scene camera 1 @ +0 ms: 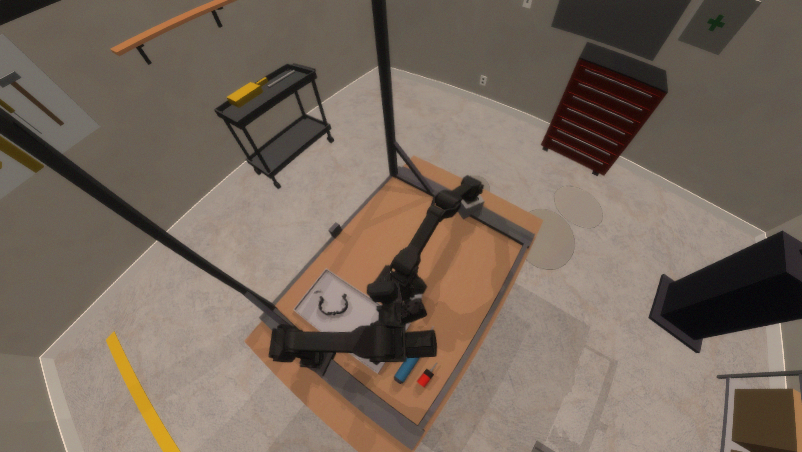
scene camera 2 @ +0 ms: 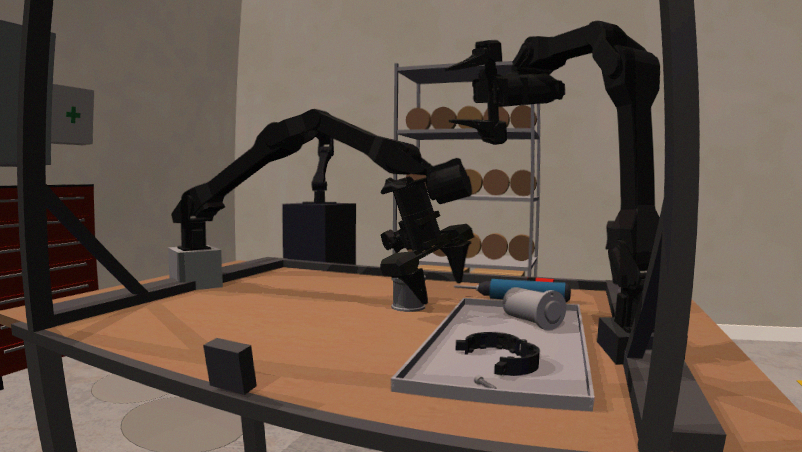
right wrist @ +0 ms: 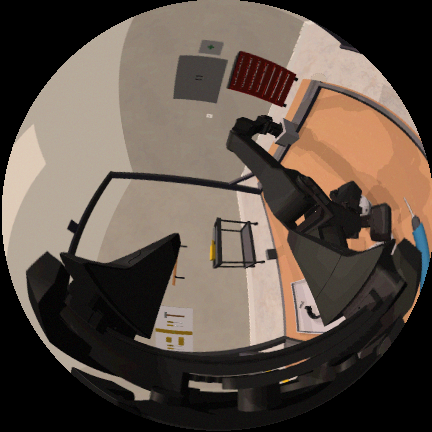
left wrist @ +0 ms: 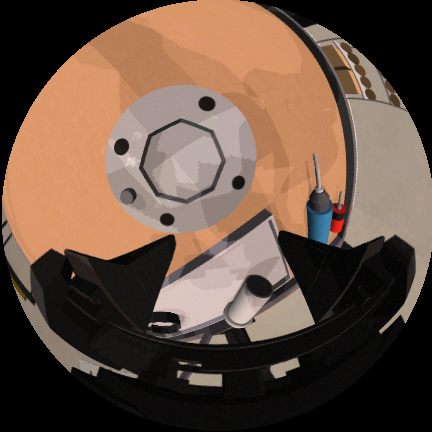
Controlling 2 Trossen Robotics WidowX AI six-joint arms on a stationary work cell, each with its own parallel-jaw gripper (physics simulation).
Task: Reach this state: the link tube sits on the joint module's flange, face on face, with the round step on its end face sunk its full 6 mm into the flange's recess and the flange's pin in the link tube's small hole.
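Frame: origin at the left arm's base, x ahead, y left, z up, level; metres.
Seen in the pictures: left gripper, fingertip midpoint: (scene camera 2: 442, 293) (right wrist: 370, 232) (left wrist: 227, 238); right gripper, fingertip midpoint: (scene camera 1: 392, 274) (scene camera 2: 447, 95) (right wrist: 235, 237); left arm's base, origin of the base link: (scene camera 1: 469, 196) (scene camera 2: 193, 248) (right wrist: 278, 129); right arm's base, origin of the base link: (scene camera 1: 316, 356) (left wrist: 234, 328).
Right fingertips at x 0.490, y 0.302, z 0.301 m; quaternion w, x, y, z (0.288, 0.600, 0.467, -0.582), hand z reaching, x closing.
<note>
Offsets run from my right fingertips to a thing's top centre.
The grey joint module {dx -0.074, dy -0.021, dz -0.322 m} (scene camera 2: 401, 296) (left wrist: 240, 150) stands upright on the table. In the left wrist view its flange faces up, with an eight-sided recess, several dark holes and a small pin {dx -0.064, dy -0.045, dz -0.322 m} (left wrist: 128, 196) near the rim. The pale link tube {dx +0.154, dy +0.054, dz -0.318 m} (scene camera 2: 527, 306) (left wrist: 244, 303) lies on its side in the tray, its stepped end face showing in scene camera 2. My left gripper (scene camera 2: 439, 289) (left wrist: 227, 238) is open and empty, low at the module; one finger overlaps the module in scene camera 2. My right gripper (scene camera 2: 450, 94) (right wrist: 235, 237) is open and empty, high above the table, fingers sideways.
The tray {dx +0.188, dy -0.052, dz -0.369 m} (scene camera 2: 488, 395) (scene camera 1: 359, 315) also holds a black C-shaped clamp {dx +0.226, dy -0.129, dz -0.359 m} (scene camera 2: 519, 367) (scene camera 1: 333, 312) and a screw {dx +0.275, dy -0.206, dz -0.371 m} (scene camera 2: 484, 382). Behind it lie a blue screwdriver (scene camera 2: 522, 288) (left wrist: 319, 220) and a red-handled tool {dx +0.004, dy +0.261, dz -0.351 m} (left wrist: 338, 220) (scene camera 1: 425, 377). Dark frame posts stand at the table's edges.
</note>
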